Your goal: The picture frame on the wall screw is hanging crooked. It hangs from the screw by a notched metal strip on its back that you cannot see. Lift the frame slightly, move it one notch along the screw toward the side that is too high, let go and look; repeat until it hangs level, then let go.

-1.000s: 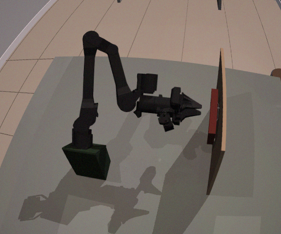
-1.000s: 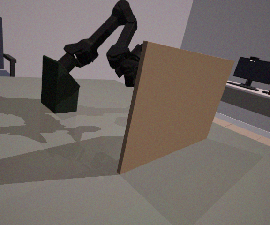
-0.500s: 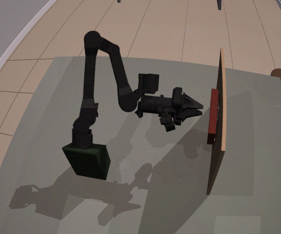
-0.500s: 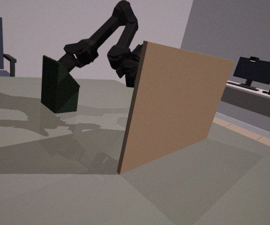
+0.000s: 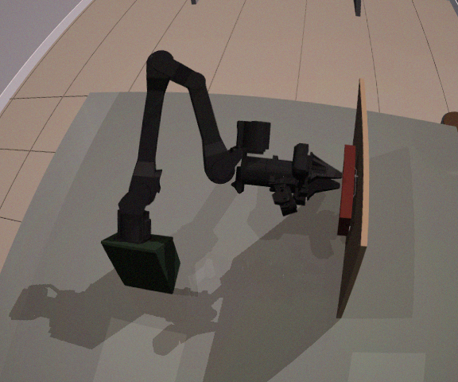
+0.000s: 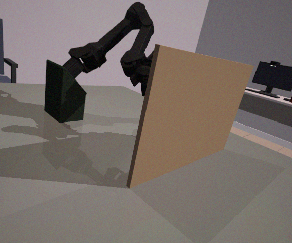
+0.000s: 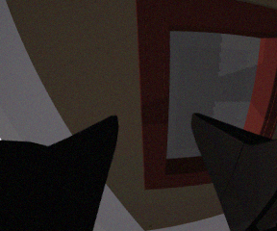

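Right now the red picture frame is 30 mm ahead of my gripper tip, 20 mm to the left of it and 50 mm below it. Round my gripper tip: tan wall board (40 mm ahead, 20 mm to the left, 60 mm below).
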